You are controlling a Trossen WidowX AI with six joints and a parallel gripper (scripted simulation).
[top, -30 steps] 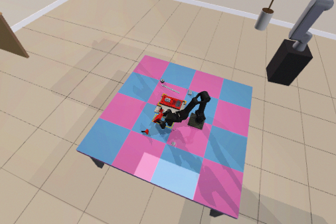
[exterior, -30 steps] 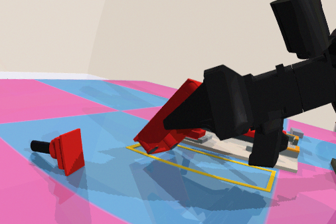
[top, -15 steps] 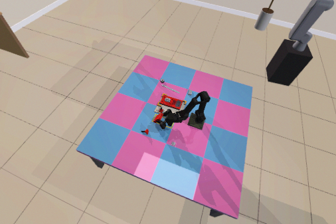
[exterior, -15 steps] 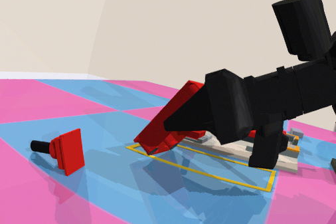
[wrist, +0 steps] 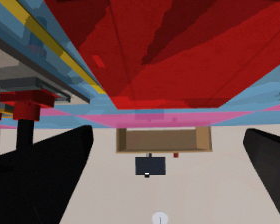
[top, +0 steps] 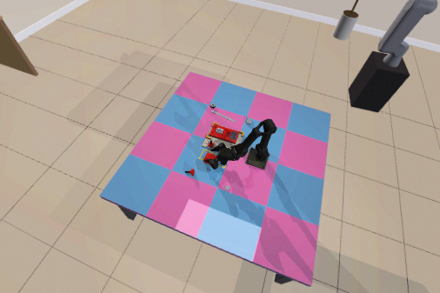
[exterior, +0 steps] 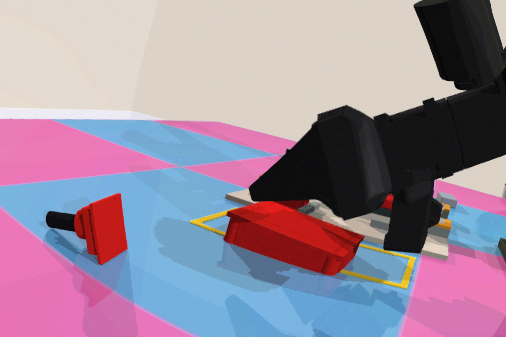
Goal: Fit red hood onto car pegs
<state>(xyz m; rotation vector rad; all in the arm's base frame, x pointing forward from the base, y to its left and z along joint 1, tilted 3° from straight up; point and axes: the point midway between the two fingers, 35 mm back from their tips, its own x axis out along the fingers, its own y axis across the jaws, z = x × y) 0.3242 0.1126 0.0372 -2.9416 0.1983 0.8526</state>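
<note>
The red hood lies 20 mm below my gripper tip, 20 mm behind it and 10 mm to the left of it. The rest, counted from my gripper tip: grey jig 200 mm to the right, 60 mm behind, 30 mm below; grey engine block 230 mm to the right, 20 mm below, 20 mm behind.
</note>
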